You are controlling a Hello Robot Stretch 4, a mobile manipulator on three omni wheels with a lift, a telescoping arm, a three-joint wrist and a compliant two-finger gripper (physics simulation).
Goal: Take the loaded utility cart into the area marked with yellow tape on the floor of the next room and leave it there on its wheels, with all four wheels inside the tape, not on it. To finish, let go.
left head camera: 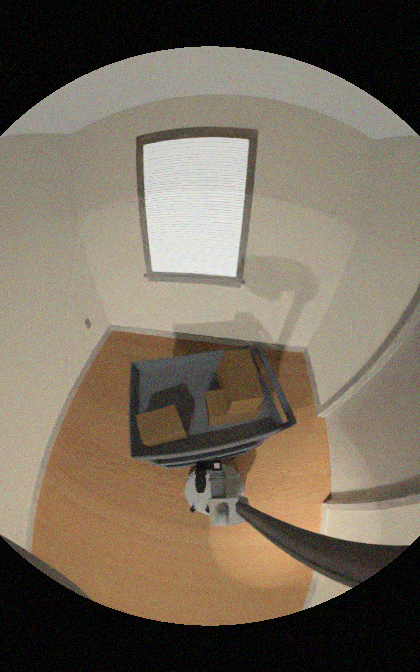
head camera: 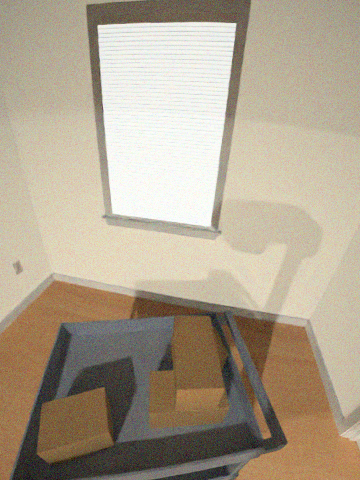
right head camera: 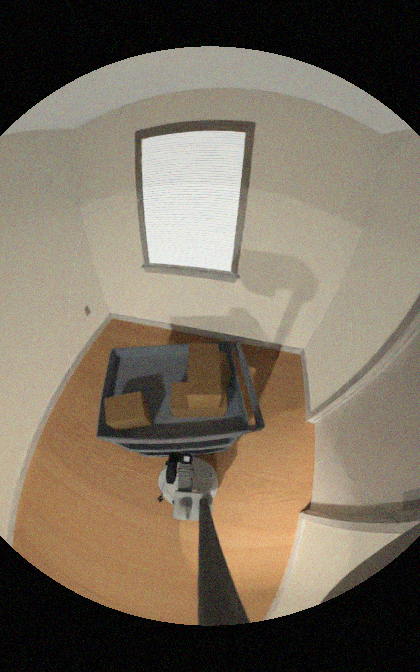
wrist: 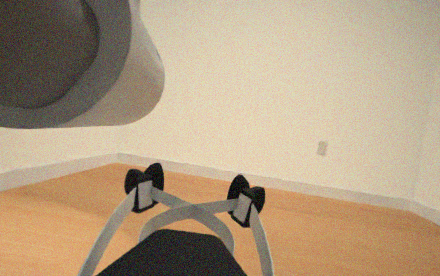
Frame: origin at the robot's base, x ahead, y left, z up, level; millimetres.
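Seen in the pictures: gripper, fingertip midpoint: (wrist: pixel 196 185).
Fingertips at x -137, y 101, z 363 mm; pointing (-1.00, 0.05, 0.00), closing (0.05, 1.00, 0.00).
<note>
Pixels of each thing's top centre, then the offset from my fingertips to it.
- brown box, middle of its top: (head camera: pixel 73 417) 432 mm ahead, 128 mm left, 522 mm up
- second box, middle of its top: (head camera: pixel 187 388) 520 mm ahead, 157 mm right, 522 mm up
- third box, middle of its top: (head camera: pixel 196 347) 574 mm ahead, 171 mm right, 640 mm up
The blue-grey utility cart (head camera: pixel 175 450) (left head camera: pixel 210 441) (right head camera: pixel 175 430) stands upright directly in front of my base, its long side towards me. Its handle bar (head camera: pixel 256 378) (left head camera: pixel 276 385) (right head camera: pixel 250 385) is at the right end. On its top tray, one brown box (head camera: pixel 75 420) (left head camera: pixel 161 425) (right head camera: pixel 126 410) lies at the left; at the right a second box (head camera: pixel 162 397) carries a third box (head camera: pixel 197 350) (left head camera: pixel 240 372) (right head camera: pixel 204 367). The cart's wheels are hidden. My gripper (wrist: pixel 196 185) is open and empty in the wrist view, pointing at a wall; the cart does not show there. No yellow tape shows.
A wall with a window (head camera: pixel 167 125) (left head camera: pixel 195 205) (right head camera: pixel 192 200) stands close behind the cart. Another wall runs along the left. On the right, a grey door recess (left head camera: pixel 370 440) (right head camera: pixel 365 445) lies between wall edges. My base (left head camera: pixel 232 480) (right head camera: pixel 205 475) stands near the cart.
</note>
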